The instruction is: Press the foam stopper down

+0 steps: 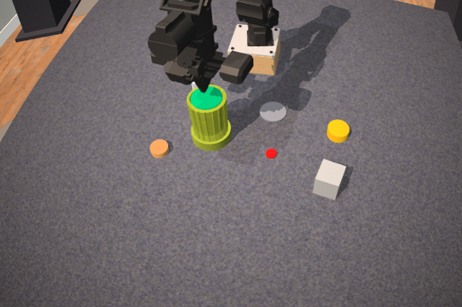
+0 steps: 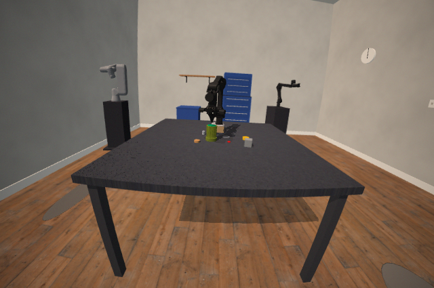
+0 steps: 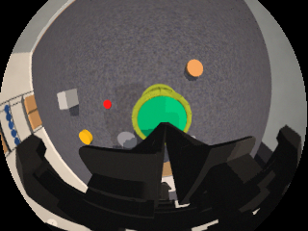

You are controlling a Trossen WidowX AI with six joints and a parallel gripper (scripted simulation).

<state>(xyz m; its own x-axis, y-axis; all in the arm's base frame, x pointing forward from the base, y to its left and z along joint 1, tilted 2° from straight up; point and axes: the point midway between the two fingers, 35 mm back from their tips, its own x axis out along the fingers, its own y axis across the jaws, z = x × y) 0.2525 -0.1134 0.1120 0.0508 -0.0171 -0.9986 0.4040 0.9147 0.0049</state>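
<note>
Now: the green foam stopper 6 cm below my hand. Round my hand: red dot: 5 cm ahead, 13 cm to the left, 17 cm below; then grey disc: 6 cm behind, 13 cm to the left, 17 cm below; then orange disc: 4 cm ahead, 11 cm to the right, 16 cm below.
</note>
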